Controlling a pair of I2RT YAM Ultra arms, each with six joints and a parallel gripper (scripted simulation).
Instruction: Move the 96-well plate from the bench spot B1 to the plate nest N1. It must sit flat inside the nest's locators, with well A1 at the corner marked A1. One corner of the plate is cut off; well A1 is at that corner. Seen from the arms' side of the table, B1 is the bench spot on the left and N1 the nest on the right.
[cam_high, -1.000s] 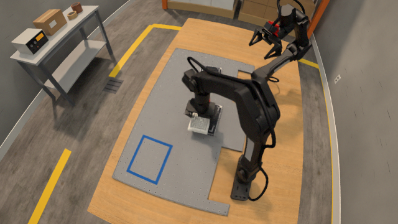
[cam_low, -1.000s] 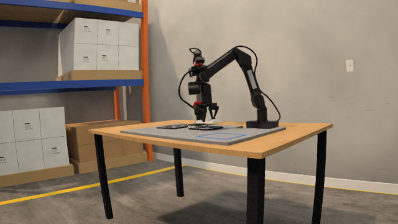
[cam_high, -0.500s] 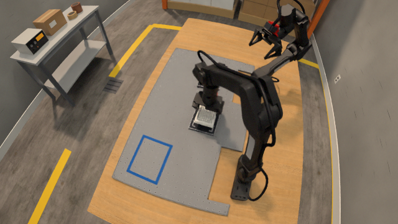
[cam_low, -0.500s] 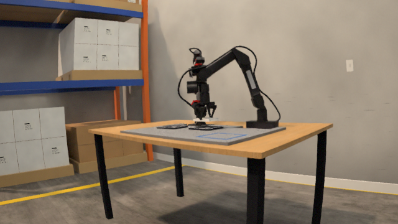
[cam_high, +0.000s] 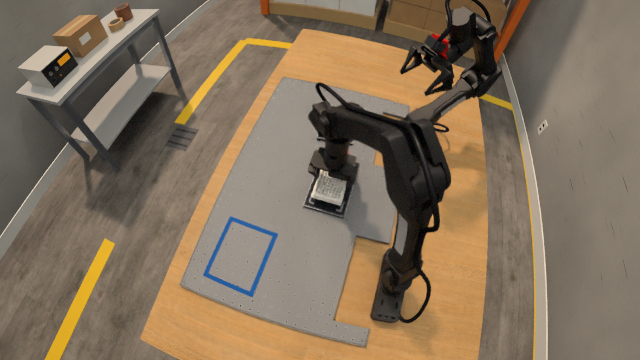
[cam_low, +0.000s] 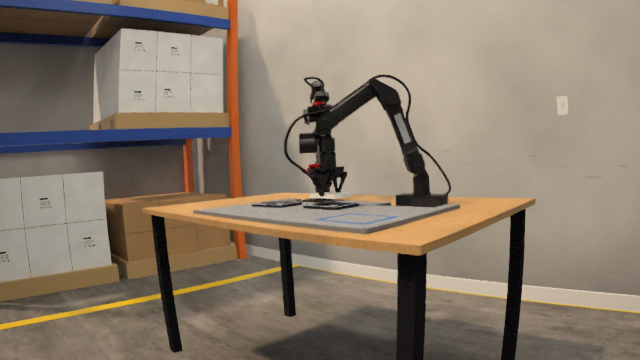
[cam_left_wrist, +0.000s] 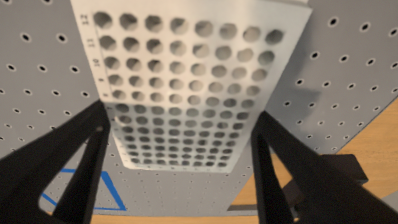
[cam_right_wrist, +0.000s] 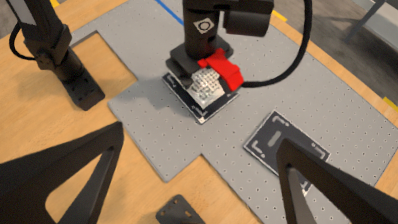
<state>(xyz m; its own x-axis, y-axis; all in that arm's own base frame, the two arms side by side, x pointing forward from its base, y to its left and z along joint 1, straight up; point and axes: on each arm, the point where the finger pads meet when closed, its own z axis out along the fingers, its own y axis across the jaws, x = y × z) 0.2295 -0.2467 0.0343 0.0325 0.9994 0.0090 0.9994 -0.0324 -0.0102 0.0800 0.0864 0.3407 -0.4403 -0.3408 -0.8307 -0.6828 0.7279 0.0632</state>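
Right now the white 96-well plate is 28 cm below my right hand, 17 cm to the left of it and 15 cm ahead of it. From my right hand the other things lie so: black plate nest: 32 cm below, 19 cm ahead, 8 cm to the right.
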